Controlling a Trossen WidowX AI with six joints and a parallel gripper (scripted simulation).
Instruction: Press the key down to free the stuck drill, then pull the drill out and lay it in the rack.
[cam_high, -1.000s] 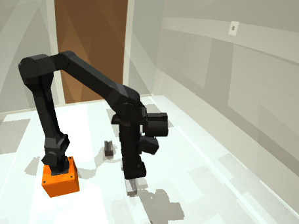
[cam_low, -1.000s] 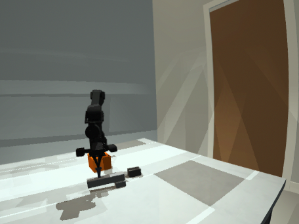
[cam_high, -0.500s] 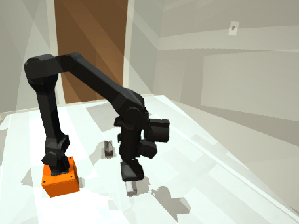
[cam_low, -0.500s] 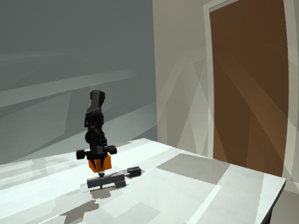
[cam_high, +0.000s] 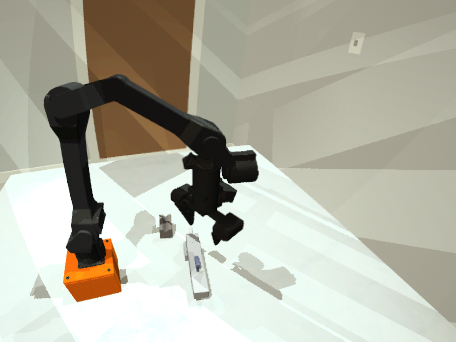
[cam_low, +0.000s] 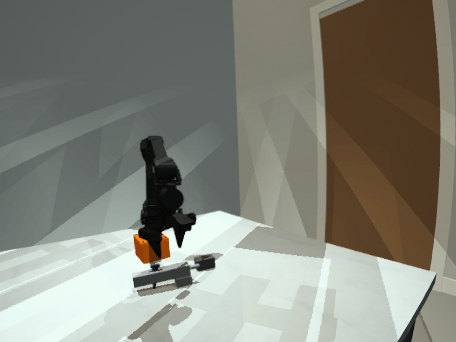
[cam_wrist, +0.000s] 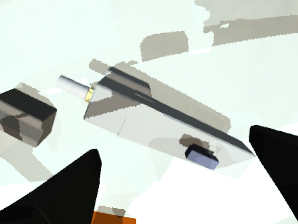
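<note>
Right now my gripper tip is 80 mm above the drill, 40 mm to the right of it and 10 mm past it. From my gripper tip the other things lie so: grey rack: 160 mm to the left, 110 mm below, 70 mm behind; then housing block: 90 mm below, 30 mm behind, 20 mm to the right; then blue key: 70 mm below, 50 mm to the right, 30 mm behind.
</note>
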